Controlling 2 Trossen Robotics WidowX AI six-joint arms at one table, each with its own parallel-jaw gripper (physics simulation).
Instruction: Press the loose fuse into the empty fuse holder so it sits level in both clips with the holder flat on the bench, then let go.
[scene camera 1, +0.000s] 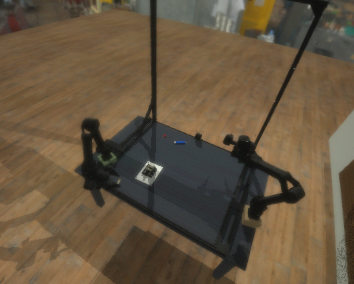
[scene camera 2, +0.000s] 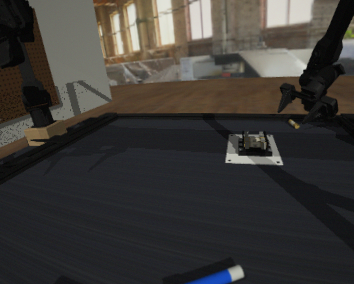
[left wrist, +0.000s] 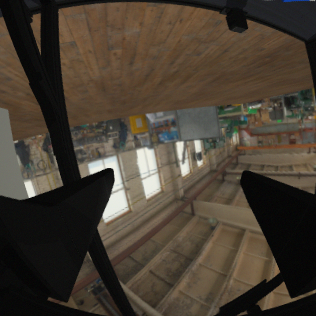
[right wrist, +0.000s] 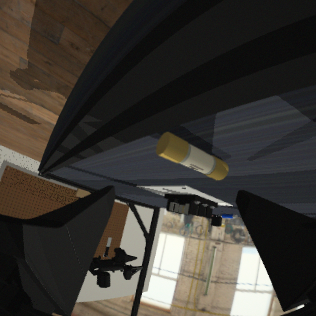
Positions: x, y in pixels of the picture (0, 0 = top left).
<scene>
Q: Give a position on a pegboard panel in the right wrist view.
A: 34, 196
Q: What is my left gripper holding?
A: Nothing.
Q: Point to my left gripper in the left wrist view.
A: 178, 175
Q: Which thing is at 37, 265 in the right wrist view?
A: My right gripper.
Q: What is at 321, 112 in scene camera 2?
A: My right gripper.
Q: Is my left gripper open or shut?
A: Open.
</scene>
